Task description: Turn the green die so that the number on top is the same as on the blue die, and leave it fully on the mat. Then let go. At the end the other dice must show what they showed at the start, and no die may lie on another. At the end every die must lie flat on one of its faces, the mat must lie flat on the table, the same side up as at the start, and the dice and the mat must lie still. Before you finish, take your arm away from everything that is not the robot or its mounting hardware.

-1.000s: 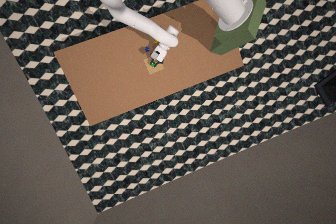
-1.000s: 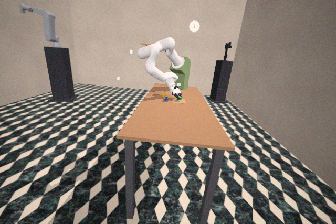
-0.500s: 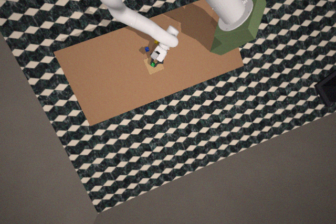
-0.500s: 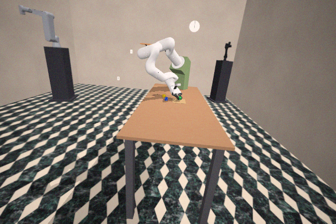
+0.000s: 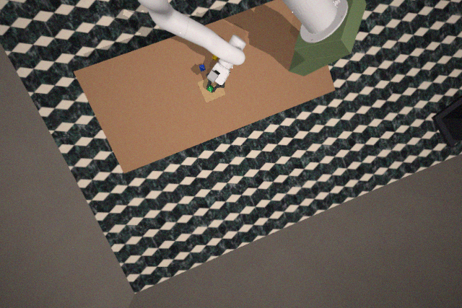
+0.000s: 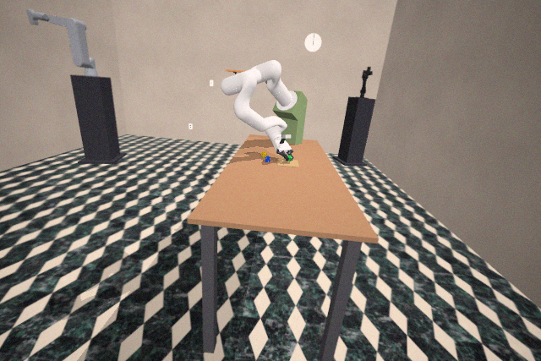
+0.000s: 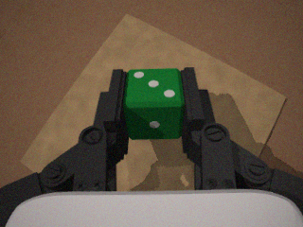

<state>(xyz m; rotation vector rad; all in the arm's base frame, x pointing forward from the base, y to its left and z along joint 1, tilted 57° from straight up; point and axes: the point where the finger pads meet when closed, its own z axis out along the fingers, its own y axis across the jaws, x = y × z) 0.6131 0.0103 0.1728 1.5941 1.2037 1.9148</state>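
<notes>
The green die lies 10 mm ahead of my hand. Round my hand: tan mat 40 mm below; then blue die 130 mm to the right, 30 mm below, 30 mm behind; then yellow die 140 mm to the right, 140 mm behind, 30 mm below.
</notes>
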